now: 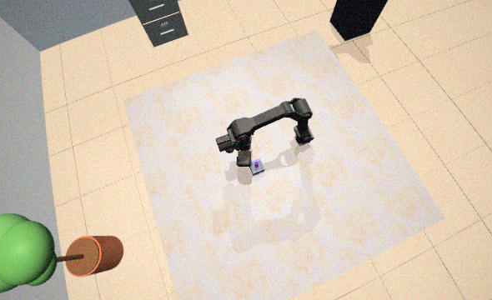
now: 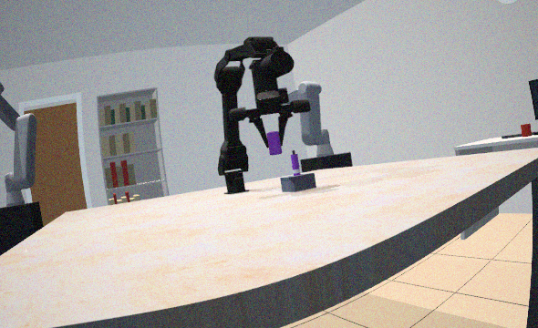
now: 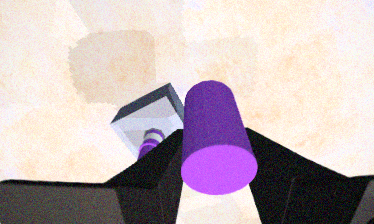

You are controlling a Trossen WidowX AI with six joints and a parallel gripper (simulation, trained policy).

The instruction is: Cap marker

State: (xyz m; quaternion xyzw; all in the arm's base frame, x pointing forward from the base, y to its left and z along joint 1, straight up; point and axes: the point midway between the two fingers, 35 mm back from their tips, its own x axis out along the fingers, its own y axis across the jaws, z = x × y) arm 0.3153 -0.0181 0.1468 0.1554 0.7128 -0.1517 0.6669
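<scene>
Now: the grey holder block 2 cm behind my gripper tip, 6 cm to the left of it and 9 cm below it. From my gripper tip the other things lie so: purple cap 1 cm ahead, 1 cm above.
</scene>
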